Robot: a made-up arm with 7 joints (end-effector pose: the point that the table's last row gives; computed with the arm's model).
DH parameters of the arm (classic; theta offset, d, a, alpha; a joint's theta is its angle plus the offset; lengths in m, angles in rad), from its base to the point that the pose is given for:
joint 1: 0 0.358 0 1.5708
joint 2: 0 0.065 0 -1.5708
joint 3: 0 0.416 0.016 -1.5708
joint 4: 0 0.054 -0.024 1.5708
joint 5: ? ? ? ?
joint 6: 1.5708 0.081 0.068 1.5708
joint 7: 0 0.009 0 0
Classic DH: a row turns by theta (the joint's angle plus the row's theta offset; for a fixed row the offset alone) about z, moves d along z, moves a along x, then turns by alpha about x.
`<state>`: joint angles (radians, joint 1 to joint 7).
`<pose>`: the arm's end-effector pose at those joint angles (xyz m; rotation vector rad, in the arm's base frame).
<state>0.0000 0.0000 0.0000 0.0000 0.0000 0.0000 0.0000</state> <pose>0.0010 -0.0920 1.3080 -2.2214 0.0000 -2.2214</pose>
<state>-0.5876 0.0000 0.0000 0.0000 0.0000 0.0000 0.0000</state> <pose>-0.0502 -0.0771 1.3080 1.8871 -0.5709 1.8871</pose>
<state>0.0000 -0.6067 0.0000 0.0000 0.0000 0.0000 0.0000</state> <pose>0.5425 -0.0920 1.1379 -2.7836 0.0000 -1.4564</pose>
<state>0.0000 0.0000 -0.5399 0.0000 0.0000 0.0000 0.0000</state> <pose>-0.0130 -0.0887 1.3080 1.9168 -0.5304 1.9168</pose>
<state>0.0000 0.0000 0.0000 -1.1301 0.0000 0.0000 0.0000</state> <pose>-0.4734 -0.0920 0.9882 -0.6866 0.0000 -3.0656</pose>
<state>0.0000 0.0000 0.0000 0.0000 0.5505 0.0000 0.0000</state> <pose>0.0420 -0.0753 1.3080 -1.9102 -0.5395 -1.9102</pose>
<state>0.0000 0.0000 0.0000 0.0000 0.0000 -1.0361 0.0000</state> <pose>0.0551 -0.0920 1.2669 -3.0300 0.0000 -0.8299</pose>
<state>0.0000 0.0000 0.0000 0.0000 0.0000 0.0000 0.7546</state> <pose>0.0010 -0.0920 1.3080 -1.7802 0.7054 -1.7802</pose>
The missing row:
joint 5: 0 0.466 0 1.5708
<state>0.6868 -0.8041 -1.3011 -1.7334 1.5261 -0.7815 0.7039</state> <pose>-0.0770 0.5056 0.6525 1.7311 1.5562 1.0449</pose>
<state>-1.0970 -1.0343 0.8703 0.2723 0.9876 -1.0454 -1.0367</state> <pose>0.4937 -0.6419 0.7190 -1.3356 -1.3010 -0.8596</pose>
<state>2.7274 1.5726 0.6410 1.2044 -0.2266 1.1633 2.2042</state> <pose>0.5529 -0.4547 0.7231 0.1895 -0.5821 1.5255</pose>
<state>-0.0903 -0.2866 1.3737 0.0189 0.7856 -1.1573 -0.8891</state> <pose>0.2365 0.0252 1.2270 -0.3034 -2.5726 -0.4331</pose>
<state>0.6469 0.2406 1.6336 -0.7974 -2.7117 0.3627 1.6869</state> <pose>0.0537 -0.5462 1.0673 -0.5171 1.8416 -0.8869</pose>
